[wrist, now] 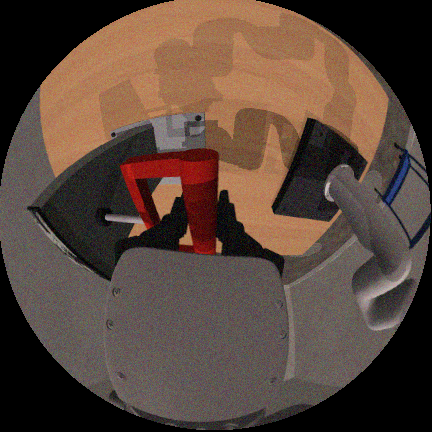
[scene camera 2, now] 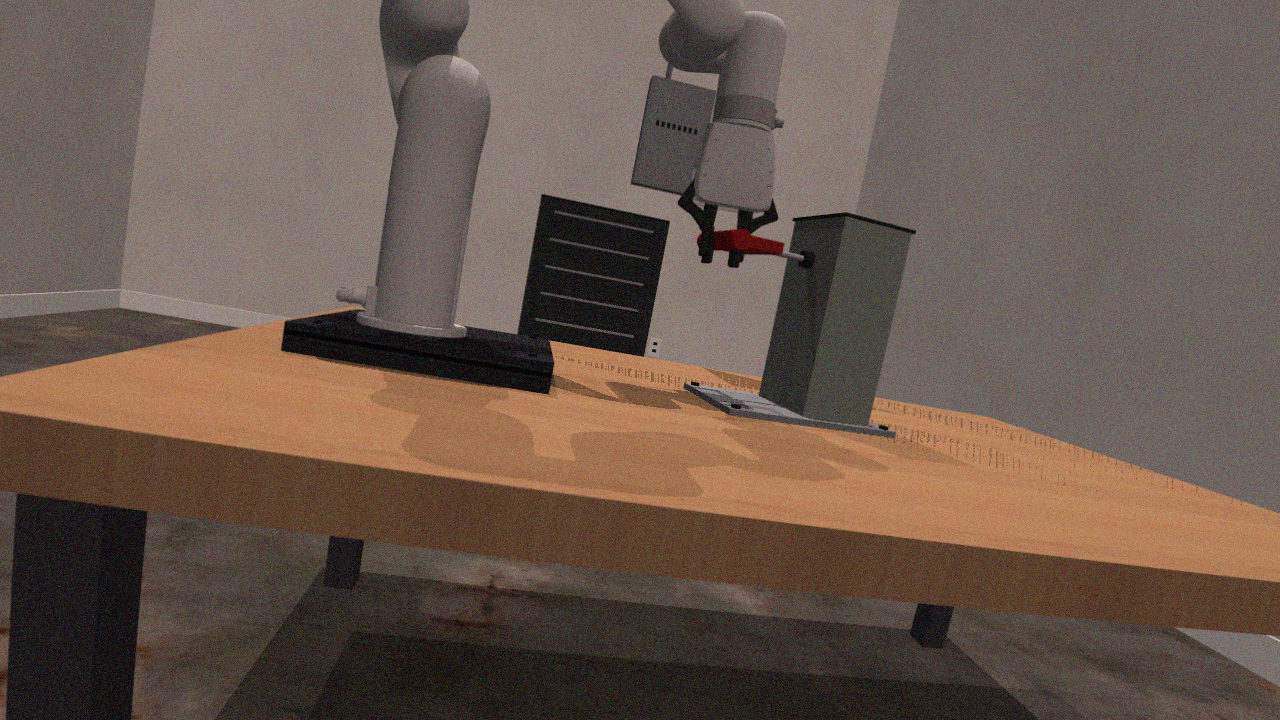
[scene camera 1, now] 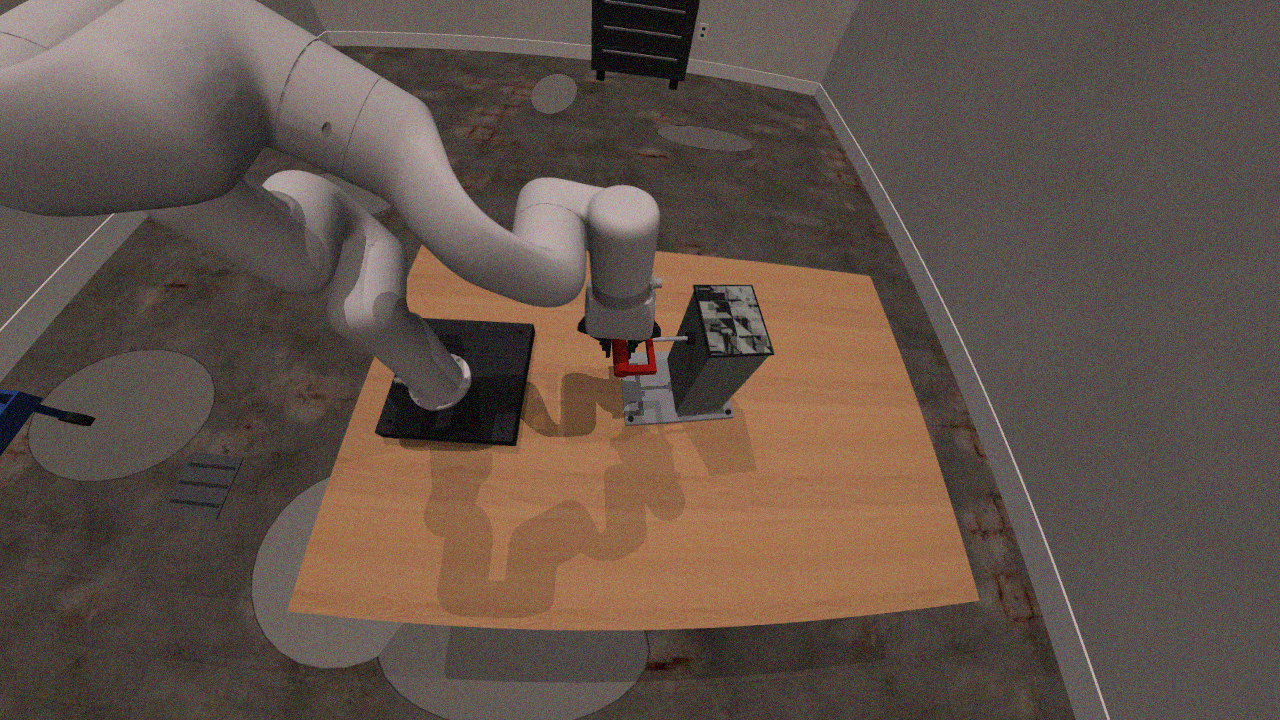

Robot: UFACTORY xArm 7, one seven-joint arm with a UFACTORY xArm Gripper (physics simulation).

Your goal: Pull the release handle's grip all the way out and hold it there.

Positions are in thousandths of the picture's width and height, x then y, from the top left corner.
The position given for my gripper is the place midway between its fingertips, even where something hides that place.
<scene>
In view: my gripper (scene camera 2: 562, 369) and a grey base plate (wrist: 411, 307).
My gripper is seen too in the wrist view (wrist: 473, 459) and in scene camera 1 (scene camera 1: 483, 488).
</scene>
